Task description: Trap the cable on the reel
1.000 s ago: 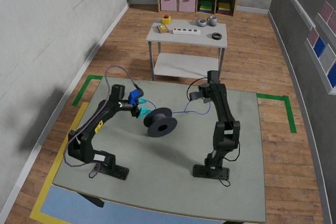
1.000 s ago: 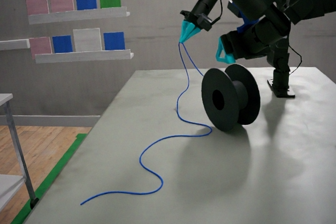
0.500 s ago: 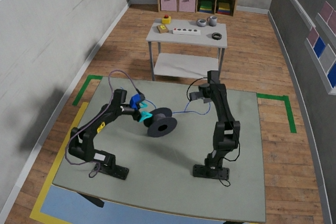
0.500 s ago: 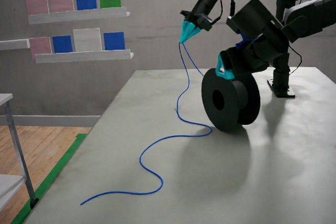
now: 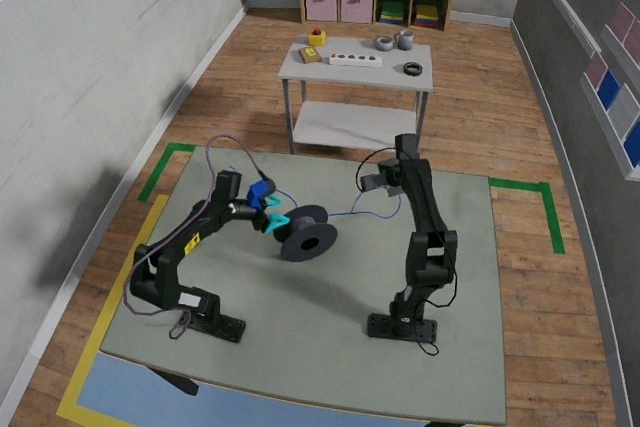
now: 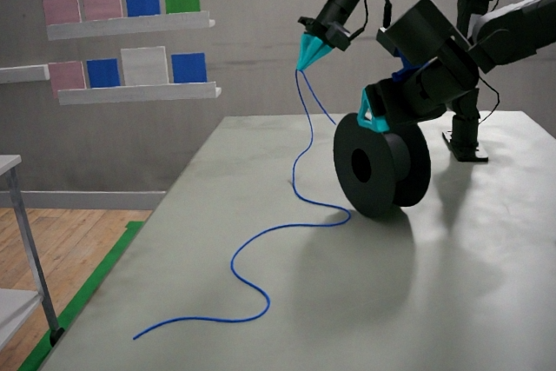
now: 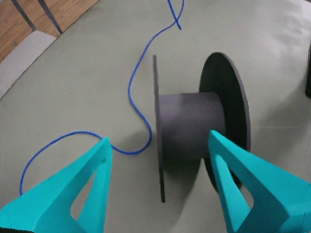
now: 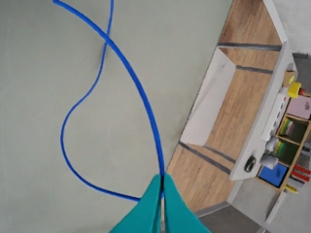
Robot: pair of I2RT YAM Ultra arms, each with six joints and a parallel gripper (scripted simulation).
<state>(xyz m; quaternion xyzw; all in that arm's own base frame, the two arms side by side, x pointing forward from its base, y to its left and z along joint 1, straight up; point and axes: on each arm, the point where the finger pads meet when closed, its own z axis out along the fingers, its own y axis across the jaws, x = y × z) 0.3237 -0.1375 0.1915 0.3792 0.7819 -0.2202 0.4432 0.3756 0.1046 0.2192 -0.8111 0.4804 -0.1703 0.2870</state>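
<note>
My right gripper is now 240 mm to the right of the dark reel, 130 mm above it and 110 mm past it.
The dark reel is 100 mm below my left hand, 60 mm to the right of it and 10 mm behind it.
</note>
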